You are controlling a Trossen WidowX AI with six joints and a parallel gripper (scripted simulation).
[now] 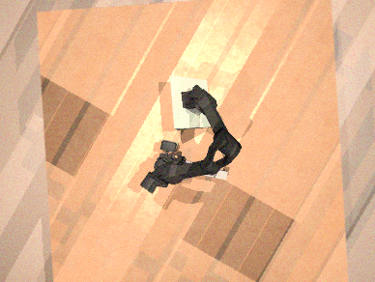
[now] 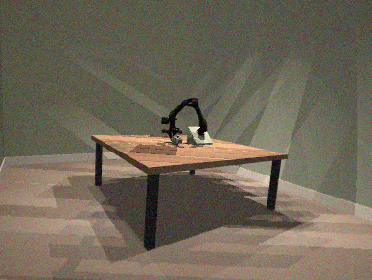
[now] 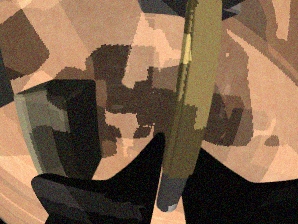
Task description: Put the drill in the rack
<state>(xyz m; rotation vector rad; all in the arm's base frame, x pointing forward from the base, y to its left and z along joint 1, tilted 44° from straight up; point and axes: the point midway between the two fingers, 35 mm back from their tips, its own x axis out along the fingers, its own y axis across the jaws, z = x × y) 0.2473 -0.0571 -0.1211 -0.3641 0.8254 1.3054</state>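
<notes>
Now: the drill 10 mm ahead of my gripper tip, 40 mm to the left of it and 30 mm above it. From my gripper tip the other things lie so: small olive block: 70 mm behind, 20 mm to the left; light grey block: 50 mm ahead, 150 mm to the left, 30 mm above.
</notes>
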